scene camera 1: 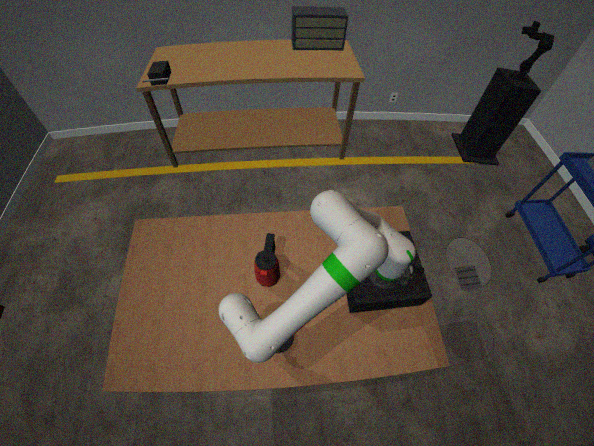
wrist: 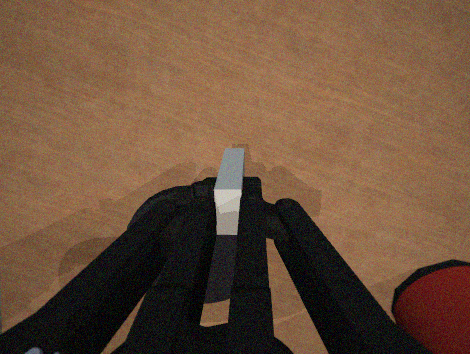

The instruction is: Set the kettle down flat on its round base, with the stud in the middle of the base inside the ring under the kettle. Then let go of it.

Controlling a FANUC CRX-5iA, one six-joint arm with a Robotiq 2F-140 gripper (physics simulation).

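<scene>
The red kettle (scene camera 1: 267,276) (wrist: 440,305) with a dark lid and a black handle stands upright on the wood-coloured board (scene camera 1: 160,350), apart from the base. In the wrist view, part of it shows at the lower right. The dark round base (scene camera 1: 286,345) (wrist: 220,270) is mostly hidden, by the arm in the scene view and by the fingers in the wrist view, where a strip with a curved edge shows between them. Its stud is hidden. My gripper (wrist: 235,166) is shut and empty, its pads together, beside the kettle. In the scene view the arm hides it.
The white arm (scene camera 1: 305,305) reaches from its black pedestal (scene camera 1: 387,301) across the board, in front of the kettle. A wooden workbench (scene camera 1: 250,62) stands at the back, a black stand (scene camera 1: 495,112) at the back right and a blue cart (scene camera 1: 550,235) at the right.
</scene>
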